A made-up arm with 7 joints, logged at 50 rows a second.
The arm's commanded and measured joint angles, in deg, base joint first. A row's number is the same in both.
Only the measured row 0 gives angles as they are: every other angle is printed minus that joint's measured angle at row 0.
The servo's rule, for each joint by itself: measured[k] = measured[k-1] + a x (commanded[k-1-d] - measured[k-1]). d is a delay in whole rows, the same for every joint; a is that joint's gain. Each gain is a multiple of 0.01, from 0.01 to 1. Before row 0 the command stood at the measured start. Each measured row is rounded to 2 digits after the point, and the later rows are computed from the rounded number. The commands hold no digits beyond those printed.
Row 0, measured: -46.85 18.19 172.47 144.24 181.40 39.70 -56.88
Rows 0 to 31, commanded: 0.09 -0.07 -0.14 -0.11 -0.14 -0.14 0.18; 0.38 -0.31 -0.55 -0.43 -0.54 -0.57 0.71; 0.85 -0.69 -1.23 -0.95 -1.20 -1.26 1.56; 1.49 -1.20 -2.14 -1.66 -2.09 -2.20 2.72; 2.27 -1.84 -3.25 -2.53 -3.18 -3.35 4.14; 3.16 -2.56 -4.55 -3.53 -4.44 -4.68 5.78; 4.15 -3.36 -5.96 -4.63 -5.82 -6.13 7.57; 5.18 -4.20 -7.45 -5.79 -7.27 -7.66 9.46; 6.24 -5.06 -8.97 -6.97 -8.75 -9.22 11.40; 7.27 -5.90 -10.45 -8.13 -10.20 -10.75 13.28; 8.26 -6.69 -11.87 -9.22 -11.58 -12.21 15.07; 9.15 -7.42 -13.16 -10.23 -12.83 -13.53 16.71; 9.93 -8.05 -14.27 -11.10 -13.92 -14.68 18.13; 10.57 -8.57 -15.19 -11.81 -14.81 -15.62 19.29; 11.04 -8.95 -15.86 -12.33 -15.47 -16.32 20.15; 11.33 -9.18 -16.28 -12.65 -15.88 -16.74 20.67; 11.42 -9.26 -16.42 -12.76 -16.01 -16.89 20.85; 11.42 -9.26 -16.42 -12.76 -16.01 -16.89 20.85; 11.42 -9.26 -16.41 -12.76 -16.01 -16.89 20.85; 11.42 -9.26 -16.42 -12.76 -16.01 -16.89 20.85; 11.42 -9.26 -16.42 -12.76 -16.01 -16.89 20.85; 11.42 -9.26 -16.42 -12.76 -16.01 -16.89 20.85; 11.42 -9.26 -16.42 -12.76 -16.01 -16.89 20.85; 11.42 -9.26 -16.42 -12.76 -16.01 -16.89 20.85; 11.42 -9.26 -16.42 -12.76 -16.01 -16.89 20.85; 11.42 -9.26 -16.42 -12.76 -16.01 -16.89 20.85; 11.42 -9.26 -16.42 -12.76 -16.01 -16.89 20.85; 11.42 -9.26 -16.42 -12.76 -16.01 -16.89 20.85; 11.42 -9.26 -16.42 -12.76 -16.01 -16.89 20.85; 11.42 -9.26 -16.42 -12.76 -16.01 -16.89 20.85; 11.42 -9.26 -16.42 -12.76 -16.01 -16.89 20.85; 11.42 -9.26 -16.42 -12.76 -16.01 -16.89 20.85
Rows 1 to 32, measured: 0.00 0.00 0.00 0.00 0.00 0.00 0.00; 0.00 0.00 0.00 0.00 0.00 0.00 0.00; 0.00 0.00 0.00 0.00 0.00 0.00 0.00; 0.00 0.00 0.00 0.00 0.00 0.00 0.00; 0.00 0.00 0.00 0.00 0.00 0.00 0.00; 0.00 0.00 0.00 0.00 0.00 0.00 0.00; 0.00 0.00 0.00 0.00 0.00 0.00 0.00; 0.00 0.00 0.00 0.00 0.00 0.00 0.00; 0.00 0.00 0.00 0.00 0.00 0.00 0.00; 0.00 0.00 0.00 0.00 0.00 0.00 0.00; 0.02 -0.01 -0.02 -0.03 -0.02 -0.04 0.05; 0.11 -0.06 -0.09 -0.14 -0.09 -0.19 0.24; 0.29 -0.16 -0.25 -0.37 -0.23 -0.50 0.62; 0.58 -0.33 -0.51 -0.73 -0.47 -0.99 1.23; 0.99 -0.57 -0.89 -1.23 -0.82 -1.67 2.07; 1.51 -0.89 -1.40 -1.87 -1.29 -2.54 3.15; 2.14 -1.29 -2.04 -2.64 -1.88 -3.58 4.43; 2.87 -1.76 -2.80 -3.52 -2.58 -4.76 5.89; 3.68 -2.29 -3.66 -4.49 -3.38 -6.05 7.49; 4.54 -2.87 -4.61 -5.51 -4.27 -7.41 9.17; 5.43 -3.48 -5.63 -6.55 -5.22 -8.80 10.88; 6.32 -4.11 -6.68 -7.58 -6.21 -10.17 12.57; 7.19 -4.74 -7.74 -8.57 -7.21 -11.48 14.18; 8.00 -5.35 -8.78 -9.48 -8.20 -12.68 15.66; 8.73 -5.93 -9.77 -10.28 -9.15 -13.74 16.96; 9.35 -6.45 -10.68 -10.94 -10.02 -14.61 18.04; 9.85 -6.90 -11.48 -11.45 -10.80 -15.27 18.85; 10.23 -7.28 -12.17 -11.82 -11.48 -15.74 19.43; 10.52 -7.60 -12.76 -12.08 -12.07 -16.07 19.84; 10.74 -7.87 -13.27 -12.27 -12.58 -16.31 20.13; 10.90 -8.09 -13.71 -12.41 -13.03 -16.48 20.34; 11.02 -8.28 -14.09 -12.51 -13.42 -16.60 20.49
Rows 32 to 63, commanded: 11.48 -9.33 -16.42 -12.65 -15.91 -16.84 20.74; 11.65 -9.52 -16.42 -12.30 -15.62 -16.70 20.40; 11.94 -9.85 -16.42 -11.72 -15.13 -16.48 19.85; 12.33 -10.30 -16.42 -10.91 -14.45 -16.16 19.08; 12.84 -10.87 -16.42 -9.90 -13.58 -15.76 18.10; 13.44 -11.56 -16.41 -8.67 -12.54 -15.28 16.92; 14.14 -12.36 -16.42 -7.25 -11.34 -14.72 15.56; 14.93 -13.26 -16.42 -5.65 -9.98 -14.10 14.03; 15.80 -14.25 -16.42 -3.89 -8.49 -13.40 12.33; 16.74 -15.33 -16.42 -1.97 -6.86 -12.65 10.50; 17.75 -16.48 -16.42 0.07 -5.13 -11.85 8.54; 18.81 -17.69 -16.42 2.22 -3.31 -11.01 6.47; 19.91 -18.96 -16.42 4.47 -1.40 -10.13 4.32; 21.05 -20.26 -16.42 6.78 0.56 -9.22 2.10; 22.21 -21.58 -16.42 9.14 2.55 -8.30 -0.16; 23.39 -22.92 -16.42 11.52 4.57 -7.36 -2.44; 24.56 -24.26 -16.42 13.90 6.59 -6.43 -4.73; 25.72 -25.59 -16.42 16.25 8.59 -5.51 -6.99; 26.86 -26.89 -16.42 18.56 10.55 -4.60 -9.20; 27.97 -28.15 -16.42 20.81 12.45 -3.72 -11.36; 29.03 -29.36 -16.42 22.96 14.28 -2.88 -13.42; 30.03 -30.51 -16.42 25.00 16.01 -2.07 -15.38; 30.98 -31.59 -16.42 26.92 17.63 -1.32 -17.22; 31.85 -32.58 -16.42 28.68 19.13 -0.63 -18.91; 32.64 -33.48 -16.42 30.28 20.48 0.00 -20.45; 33.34 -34.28 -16.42 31.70 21.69 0.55 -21.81; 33.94 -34.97 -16.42 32.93 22.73 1.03 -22.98; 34.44 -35.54 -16.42 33.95 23.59 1.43 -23.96; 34.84 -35.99 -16.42 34.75 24.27 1.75 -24.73; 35.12 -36.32 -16.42 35.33 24.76 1.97 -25.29; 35.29 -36.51 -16.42 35.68 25.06 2.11 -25.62; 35.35 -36.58 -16.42 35.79 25.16 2.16 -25.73
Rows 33 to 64, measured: 11.12 -8.44 -14.42 -12.58 -13.76 -16.68 20.59; 11.19 -8.57 -14.70 -12.63 -14.05 -16.74 20.67; 11.25 -8.68 -14.94 -12.67 -14.30 -16.78 20.72; 11.29 -8.77 -15.15 -12.70 -14.52 -16.81 20.76; 11.32 -8.85 -15.33 -12.72 -14.71 -16.83 20.79; 11.34 -8.92 -15.48 -12.73 -14.88 -16.85 20.81; 11.36 -8.97 -15.61 -12.74 -15.03 -16.86 20.82; 11.37 -9.02 -15.72 -12.75 -15.16 -16.87 20.83; 11.38 -9.06 -15.82 -12.75 -15.27 -16.88 20.84; 11.39 -9.09 -15.90 -12.75 -15.37 -16.88 20.84; 11.41 -9.13 -15.97 -12.72 -15.44 -16.87 20.81; 11.47 -9.19 -16.03 -12.60 -15.46 -16.82 20.69; 11.58 -9.30 -16.08 -12.35 -15.42 -16.72 20.45; 11.76 -9.46 -16.13 -11.95 -15.29 -16.56 20.05; 12.02 -9.69 -16.17 -11.38 -15.07 -16.33 19.48; 12.36 -9.99 -16.20 -10.62 -14.74 -16.03 18.74; 12.79 -10.37 -16.23 -9.68 -14.30 -15.65 17.82; 13.30 -10.83 -16.26 -8.55 -13.74 -15.20 16.72; 13.90 -11.38 -16.28 -7.25 -13.06 -14.68 15.45; 14.58 -12.01 -16.30 -5.77 -12.25 -14.09 14.01; 15.34 -12.73 -16.32 -4.13 -11.32 -13.44 12.42; 16.17 -13.52 -16.33 -2.35 -10.28 -12.74 10.69; 17.07 -14.39 -16.34 -0.44 -9.13 -11.98 8.84; 18.03 -15.33 -16.35 1.58 -7.87 -11.18 6.89; 19.03 -16.33 -16.36 3.70 -6.52 -10.34 4.85; 20.08 -17.38 -16.37 5.89 -5.08 -9.48 2.74; 21.16 -18.48 -16.38 8.13 -3.56 -8.60 0.57; 22.25 -19.62 -16.39 10.40 -1.98 -7.70 -1.62; 23.36 -20.78 -16.39 12.68 -0.35 -6.80 -3.82; 24.47 -21.96 -16.39 14.96 1.31 -5.91 -6.01; 25.56 -23.14 -16.39 17.20 3.00 -5.03 -8.16; 26.63 -24.32 -16.39 19.38 4.69 -4.17 -10.25
